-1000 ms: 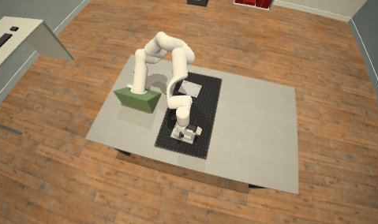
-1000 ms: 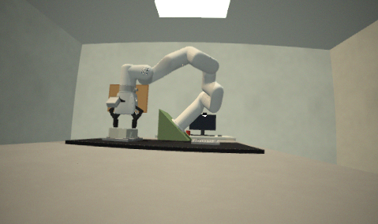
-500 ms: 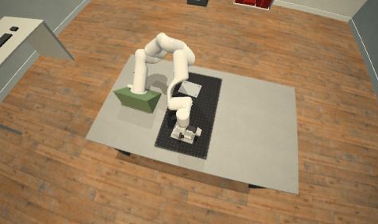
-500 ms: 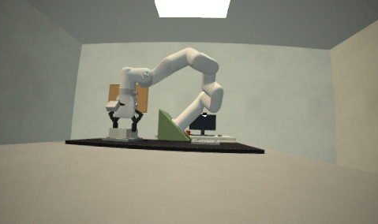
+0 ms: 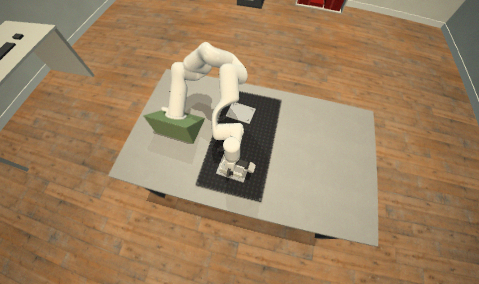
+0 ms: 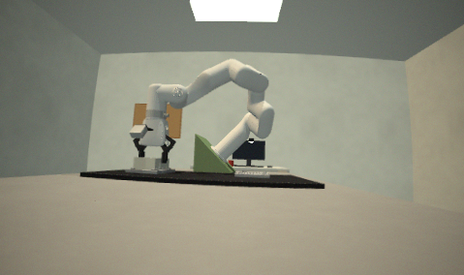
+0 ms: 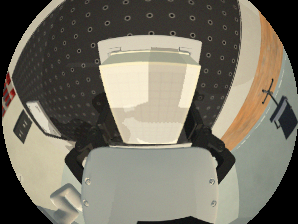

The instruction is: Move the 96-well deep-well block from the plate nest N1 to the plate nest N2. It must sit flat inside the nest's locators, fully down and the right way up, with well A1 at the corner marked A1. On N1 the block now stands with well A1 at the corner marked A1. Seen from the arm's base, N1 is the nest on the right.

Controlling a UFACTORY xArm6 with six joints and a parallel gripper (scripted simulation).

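Now: hand 1 cm above the deep-well block.
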